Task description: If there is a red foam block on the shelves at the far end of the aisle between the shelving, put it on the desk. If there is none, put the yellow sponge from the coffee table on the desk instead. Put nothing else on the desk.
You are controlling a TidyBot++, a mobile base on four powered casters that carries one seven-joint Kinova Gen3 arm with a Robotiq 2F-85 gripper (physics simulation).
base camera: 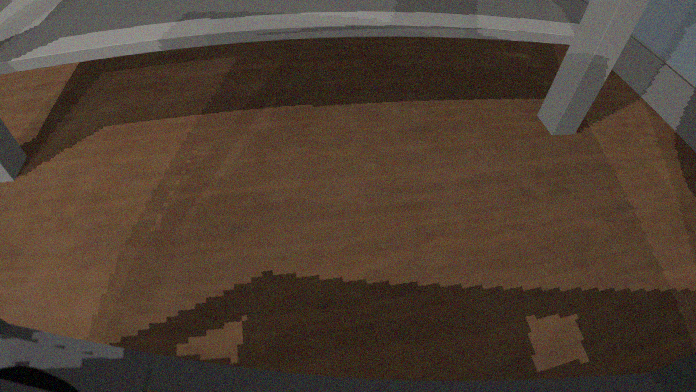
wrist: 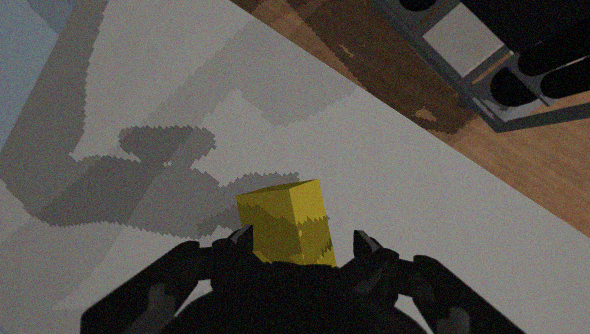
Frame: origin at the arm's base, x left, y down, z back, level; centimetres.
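Seen in the pictures: gripper, fingertip midpoint: (wrist: 303, 238).
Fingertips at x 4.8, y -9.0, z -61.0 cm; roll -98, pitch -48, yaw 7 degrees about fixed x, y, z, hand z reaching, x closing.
Note:
Pixels of each thing's top centre, then the offset from my fingertips to it. "spot": a spot on its surface instead. Level surfaces: height alone.
- yellow block-shaped sponge, middle of its top: (wrist: 279, 264) dx -0.5, dy -3.1, dz -1.4 cm
- light grey table top, its level: dy +3.6 cm
- wooden floor, its level: dy +48.6 cm
- table leg, surface spot: (base camera: 9, 155) spot: dx +41.4, dy +45.8, dz +22.4 cm
A yellow block-shaped sponge (wrist: 272, 217) sits on a light grey table top (wrist: 410, 185) in the wrist view, below the middle of the picture. My gripper (wrist: 303, 238) is open, with one black fingertip at the left of the sponge and the other standing off to its right with a gap. The sponge's near end is hidden behind the gripper's body. Whether the fingertips are down at the sponge's height is hard to tell. In the base view the edge rail (base camera: 350, 20) and a leg (base camera: 575, 95) of a light table show. No red foam block shows in either view.
The robot's base (wrist: 462, 40) stands beyond the table's edge at the top right of the wrist view, over the wooden floor (wrist: 540, 155) (base camera: 350, 200). A blue-grey surface (wrist: 25, 65) lies at the wrist view's upper left. Part of another table leg (base camera: 9, 155) shows at the base view's left edge.

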